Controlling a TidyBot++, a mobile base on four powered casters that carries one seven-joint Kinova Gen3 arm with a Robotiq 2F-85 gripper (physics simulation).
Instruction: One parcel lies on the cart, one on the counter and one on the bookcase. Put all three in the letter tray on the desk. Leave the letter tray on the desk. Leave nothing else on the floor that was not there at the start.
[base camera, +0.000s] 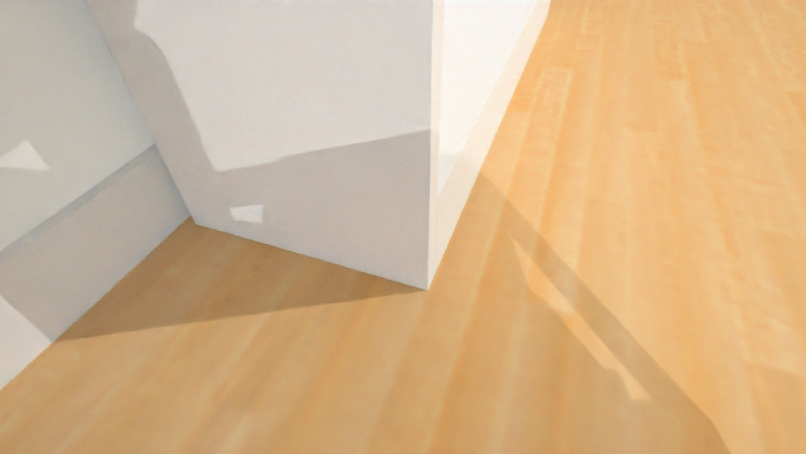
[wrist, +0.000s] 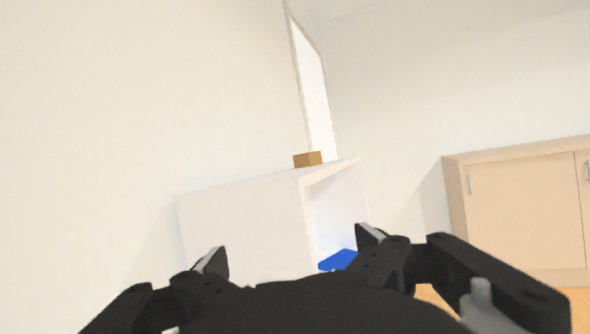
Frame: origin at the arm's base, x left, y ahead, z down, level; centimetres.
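Where they show: gripper, fingertip midpoint: (wrist: 292, 248).
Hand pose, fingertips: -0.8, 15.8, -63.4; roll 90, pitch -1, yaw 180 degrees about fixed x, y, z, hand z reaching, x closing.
Things, the pixels of their top centre, and the offset from my fingertips, as dx, dy, dz. "spot": a spot on its surface instead.
- small brown parcel, middle of its top: (wrist: 306, 152) -8.8, +69.7, -8.0
- blue object, middle of its top: (wrist: 341, 259) -17.9, +85.5, +41.0
- tall bright window, surface spot: (wrist: 312, 90) spot: -30.3, +157.9, -55.7
A small brown parcel (wrist: 307, 159) lies on the top of the white bookcase (wrist: 240, 220), near its front edge, ahead of the gripper in the wrist view. The bookcase also shows in the base camera view (base camera: 315, 101), close by, its side panel reaching down to the floor. My gripper (wrist: 292, 248) is open, with nothing between its fingers. It is apart from the bookcase and the parcel. The desk, the letter tray, the cart and the other two parcels do not show in these views.
A blue object (wrist: 338, 260) lies inside the bookcase, partly hidden by the right finger. A light wooden cabinet (wrist: 522, 215) stands at the right against the back wall. A tall bright window (wrist: 312, 90) is behind the bookcase. A wall (base camera: 50, 101) meets the bookcase at the left.
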